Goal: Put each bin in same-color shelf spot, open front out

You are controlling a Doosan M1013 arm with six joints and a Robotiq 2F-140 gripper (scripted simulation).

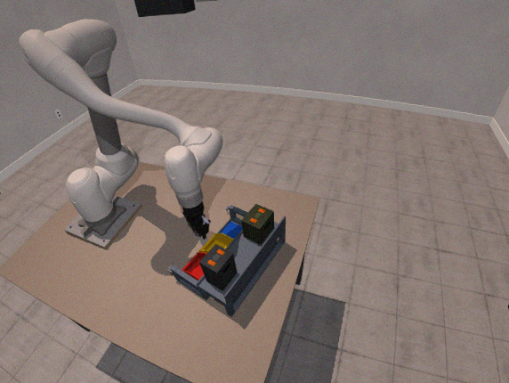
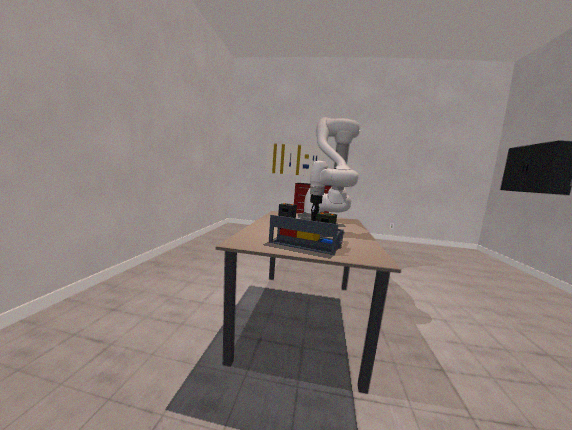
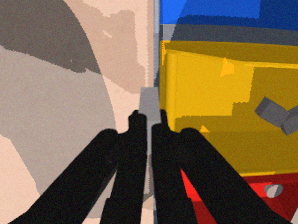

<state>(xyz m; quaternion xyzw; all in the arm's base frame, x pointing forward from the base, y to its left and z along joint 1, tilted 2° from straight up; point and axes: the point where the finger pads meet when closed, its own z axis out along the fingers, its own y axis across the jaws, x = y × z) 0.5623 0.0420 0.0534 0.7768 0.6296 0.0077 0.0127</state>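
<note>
The yellow bin lies 10 cm ahead of my hand, 2 cm to the right of it and 2 cm below it. Also, from my hand: red bin (13 cm to the right, 8 cm ahead, 2 cm below); grey shelf (20 cm ahead, 4 cm to the right, 4 cm above).
</note>
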